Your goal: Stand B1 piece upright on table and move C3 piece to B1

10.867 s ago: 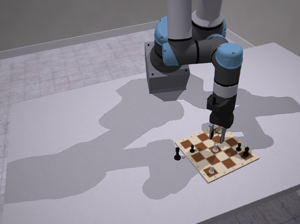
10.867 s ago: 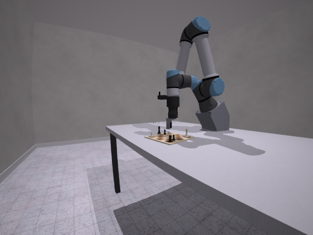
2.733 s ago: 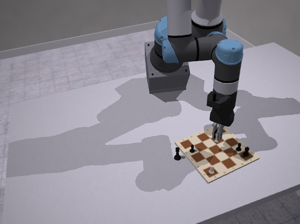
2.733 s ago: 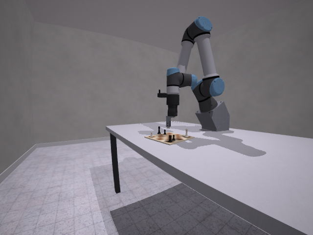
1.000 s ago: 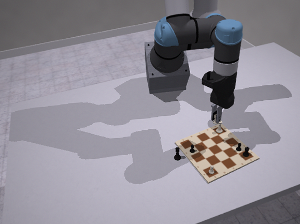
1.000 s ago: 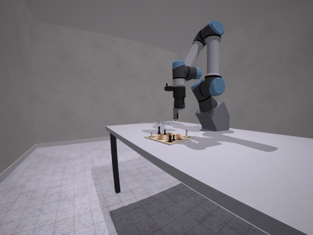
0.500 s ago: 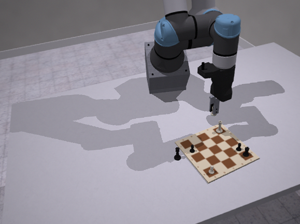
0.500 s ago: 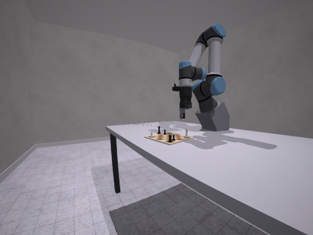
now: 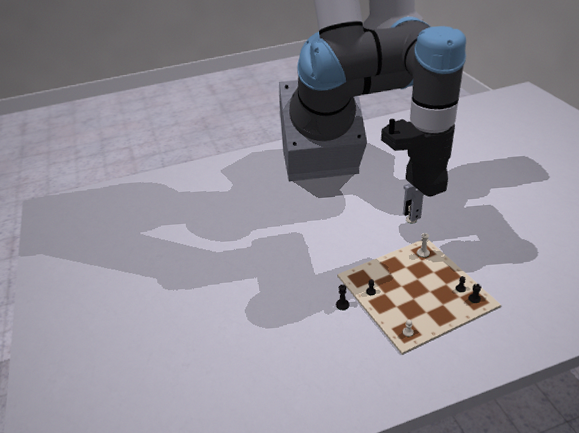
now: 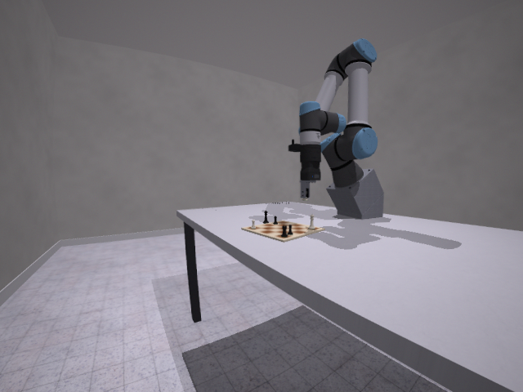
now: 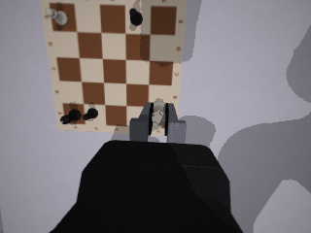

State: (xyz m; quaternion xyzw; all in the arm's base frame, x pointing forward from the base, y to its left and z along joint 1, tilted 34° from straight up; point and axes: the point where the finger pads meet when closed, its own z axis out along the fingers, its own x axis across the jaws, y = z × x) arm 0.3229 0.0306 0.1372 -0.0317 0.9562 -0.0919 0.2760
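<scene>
My gripper is now 10 cm above the tall white piece and 4 cm to the right of it. Also, from my hand: white pawn (16 cm ahead, 11 cm to the right, 11 cm below); chessboard (13 cm below, 8 cm ahead, 4 cm to the right).
</scene>
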